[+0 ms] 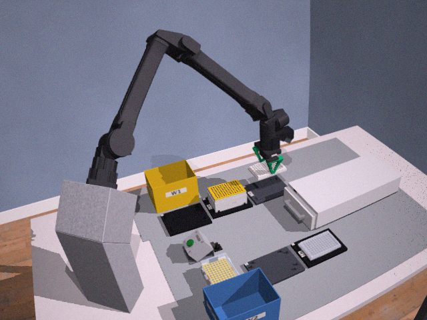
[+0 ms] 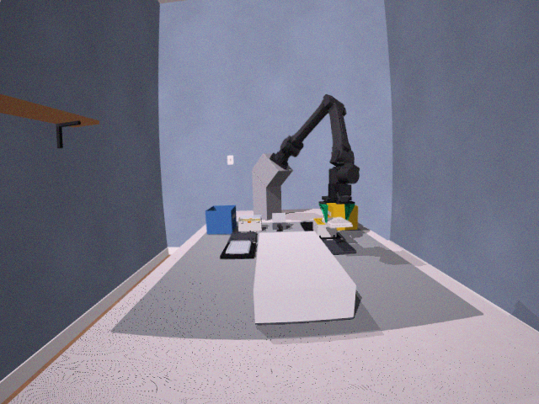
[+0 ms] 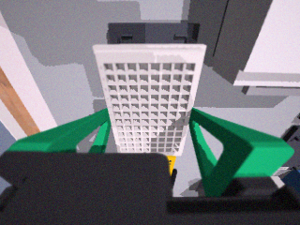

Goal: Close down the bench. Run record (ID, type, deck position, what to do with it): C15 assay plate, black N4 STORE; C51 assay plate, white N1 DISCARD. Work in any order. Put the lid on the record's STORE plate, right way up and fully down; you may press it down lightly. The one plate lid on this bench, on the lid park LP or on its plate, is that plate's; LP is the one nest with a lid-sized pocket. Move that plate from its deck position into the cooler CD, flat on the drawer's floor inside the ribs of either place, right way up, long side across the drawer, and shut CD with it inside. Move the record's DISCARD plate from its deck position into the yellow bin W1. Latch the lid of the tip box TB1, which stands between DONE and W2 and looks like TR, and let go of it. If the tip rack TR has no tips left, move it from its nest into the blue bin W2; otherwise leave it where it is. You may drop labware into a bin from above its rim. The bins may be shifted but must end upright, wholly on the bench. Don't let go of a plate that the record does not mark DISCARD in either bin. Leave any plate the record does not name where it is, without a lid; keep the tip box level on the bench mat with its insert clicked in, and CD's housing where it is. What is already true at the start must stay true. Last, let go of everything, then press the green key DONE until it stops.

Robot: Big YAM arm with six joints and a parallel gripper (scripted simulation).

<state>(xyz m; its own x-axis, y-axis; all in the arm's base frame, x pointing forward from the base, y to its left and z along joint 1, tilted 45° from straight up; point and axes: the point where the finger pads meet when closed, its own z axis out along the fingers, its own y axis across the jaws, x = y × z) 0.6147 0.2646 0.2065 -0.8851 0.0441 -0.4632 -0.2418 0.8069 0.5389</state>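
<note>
Now: hand 380 mm past the yellow bin W1, 80 mm above it and 40 mm to the right of it. Round my hand: N1 label (100 mm below, 70 mm behind, 20 mm to the right); then tip rack TR (180 mm behind, 60 mm to the right, 60 mm below); then white assay plate (10 mm below).
</note>
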